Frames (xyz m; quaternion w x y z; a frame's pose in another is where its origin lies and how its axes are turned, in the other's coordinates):
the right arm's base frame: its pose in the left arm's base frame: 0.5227 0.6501 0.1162 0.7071 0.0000 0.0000 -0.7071
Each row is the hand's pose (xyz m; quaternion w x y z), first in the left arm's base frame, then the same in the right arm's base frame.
Working: the left arm's base frame: its pose in the right arm's base frame: 0.6501 -0.5227 -0.1162 0.7071 0.0000 0.0000 0.7071

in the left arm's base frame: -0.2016 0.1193 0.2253 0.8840 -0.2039 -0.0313 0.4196
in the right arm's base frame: 0.5308 -0.7243 0.1091 0.3284 -0.1220 -0.1663 0.9217
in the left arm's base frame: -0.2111 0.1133 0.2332 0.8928 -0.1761 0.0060 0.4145
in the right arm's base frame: 0.5368 -0.7338 0.1170 0.3382 -0.1288 -0.1203 0.9244
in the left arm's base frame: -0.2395 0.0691 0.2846 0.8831 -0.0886 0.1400 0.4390
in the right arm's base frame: 0.5810 -0.7622 0.1684 0.3140 -0.1616 0.0363 0.9348
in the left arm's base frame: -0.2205 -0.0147 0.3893 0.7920 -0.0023 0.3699 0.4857
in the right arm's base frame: 0.6648 -0.7432 0.2731 0.2166 -0.2632 0.2599 0.9035
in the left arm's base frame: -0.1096 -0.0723 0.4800 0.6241 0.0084 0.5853 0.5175
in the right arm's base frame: 0.7224 -0.6323 0.3638 0.0754 -0.4079 0.4198 0.8073
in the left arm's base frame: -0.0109 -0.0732 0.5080 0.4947 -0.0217 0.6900 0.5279
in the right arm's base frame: 0.7233 -0.5336 0.3918 0.0235 0.5033 -0.4726 -0.7231
